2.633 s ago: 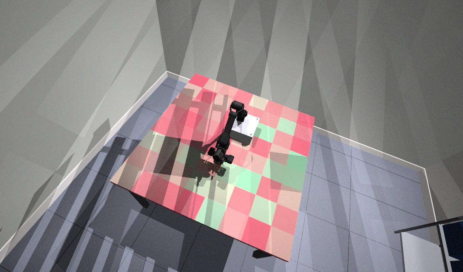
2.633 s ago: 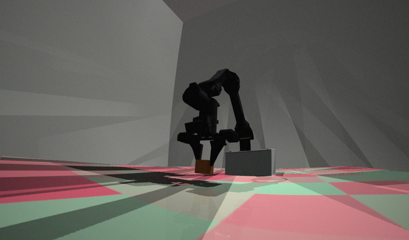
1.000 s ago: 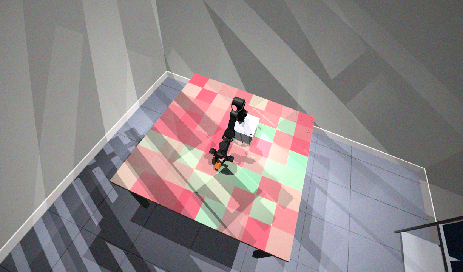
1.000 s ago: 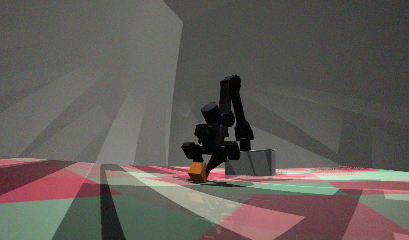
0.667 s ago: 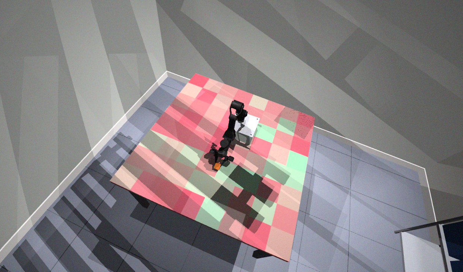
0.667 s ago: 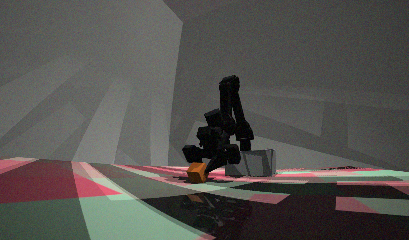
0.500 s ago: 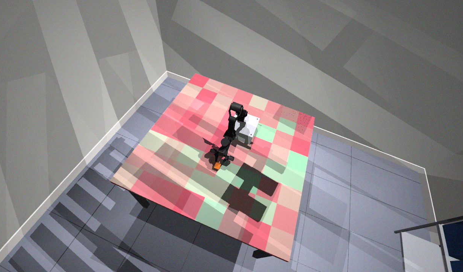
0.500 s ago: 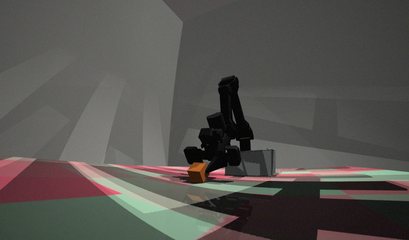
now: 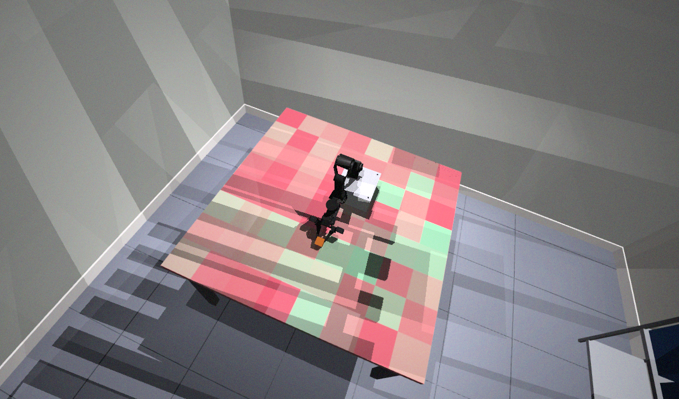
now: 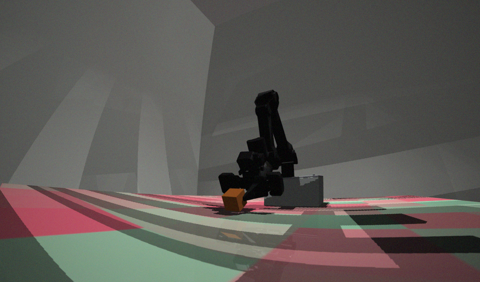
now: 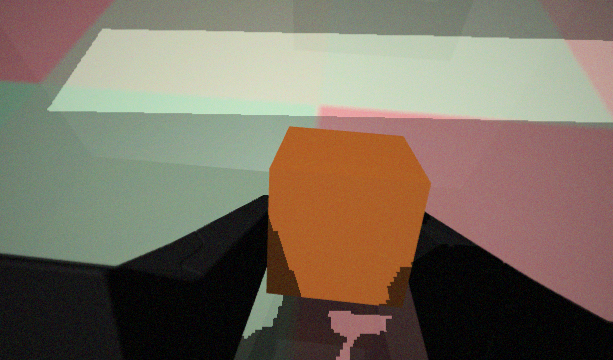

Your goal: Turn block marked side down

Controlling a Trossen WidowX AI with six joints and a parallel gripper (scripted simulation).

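My gripper tip is now 1 cm above the block.
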